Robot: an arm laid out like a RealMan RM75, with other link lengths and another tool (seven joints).
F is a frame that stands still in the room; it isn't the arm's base.
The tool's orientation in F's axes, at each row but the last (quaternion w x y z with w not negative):
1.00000, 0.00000, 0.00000, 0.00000
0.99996, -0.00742, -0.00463, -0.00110
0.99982, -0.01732, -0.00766, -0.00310
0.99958, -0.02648, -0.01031, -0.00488
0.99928, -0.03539, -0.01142, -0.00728
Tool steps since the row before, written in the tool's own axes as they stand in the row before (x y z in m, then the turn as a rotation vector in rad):
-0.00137, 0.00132, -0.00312, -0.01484, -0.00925, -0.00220
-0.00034, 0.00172, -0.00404, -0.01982, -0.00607, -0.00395
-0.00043, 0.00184, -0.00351, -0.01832, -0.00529, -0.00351
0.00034, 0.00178, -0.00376, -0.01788, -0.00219, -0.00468
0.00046, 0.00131, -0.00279, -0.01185, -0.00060, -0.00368
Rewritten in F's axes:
-0.00137, 0.00132, -0.00312, -0.01484, -0.00925, -0.00220
-0.00030, 0.00166, -0.00407, -0.01980, -0.00609, -0.00404
-0.00036, 0.00172, -0.00358, -0.01830, -0.00530, -0.00361
0.00043, 0.00157, -0.00384, -0.01780, -0.00227, -0.00493
0.00054, 0.00110, -0.00286, -0.01177, -0.00070, -0.00390

